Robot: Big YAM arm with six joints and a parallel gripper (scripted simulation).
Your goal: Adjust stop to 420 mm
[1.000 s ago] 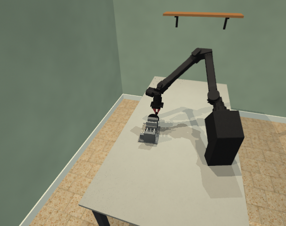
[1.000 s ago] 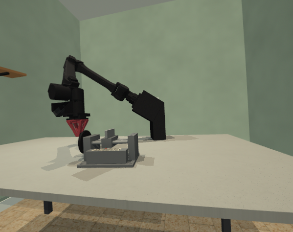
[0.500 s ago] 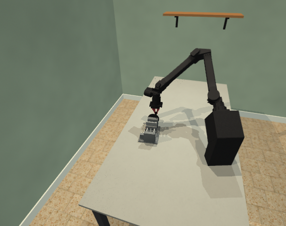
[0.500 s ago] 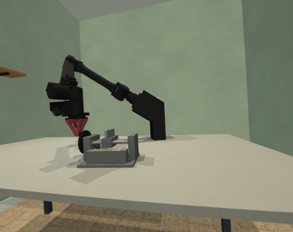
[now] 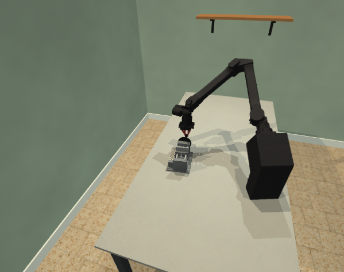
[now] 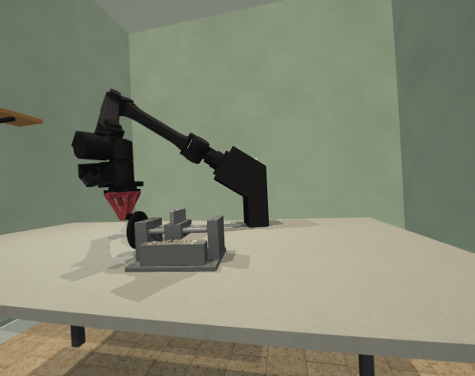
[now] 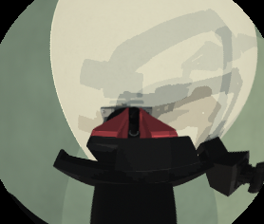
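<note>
The sliding stop block is 40 mm ahead of my hand, 150 mm to the left of it and 20 mm below it.
</note>
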